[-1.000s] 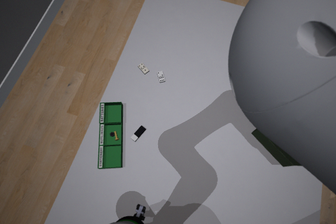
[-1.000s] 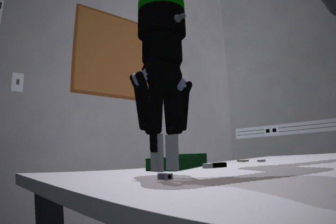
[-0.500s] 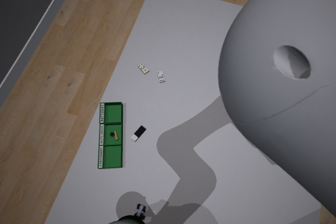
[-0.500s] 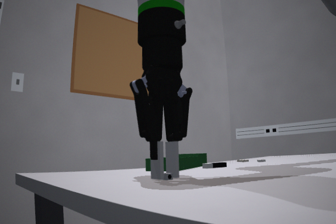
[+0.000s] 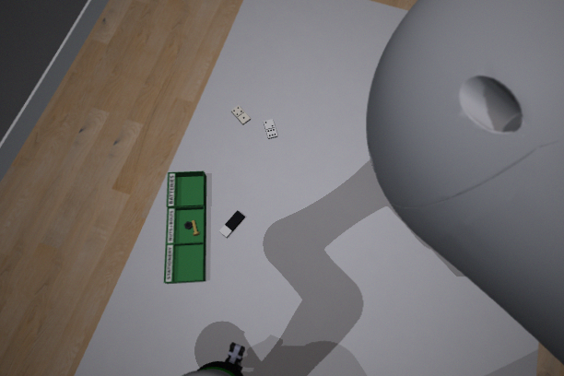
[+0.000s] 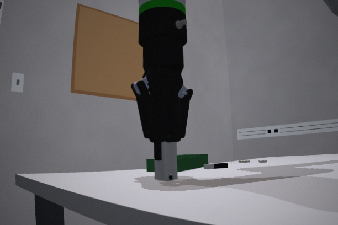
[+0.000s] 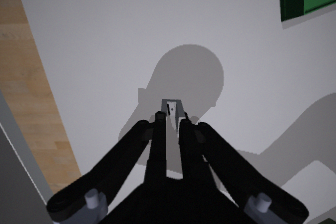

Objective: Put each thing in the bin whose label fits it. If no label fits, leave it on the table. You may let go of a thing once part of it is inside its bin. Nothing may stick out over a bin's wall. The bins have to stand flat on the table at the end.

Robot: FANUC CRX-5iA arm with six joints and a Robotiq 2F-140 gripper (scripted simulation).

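Now: hand 290 mm to the left of the black-and-white eraser, 70 mm short of it and 30 mm above it. Also, from my hand: brass bolt 270 mm to the right, 140 mm ahead, 20 mm below; then black nut 280 mm to the right, 160 mm ahead, 20 mm below; then grey sharpener 30 mm below.
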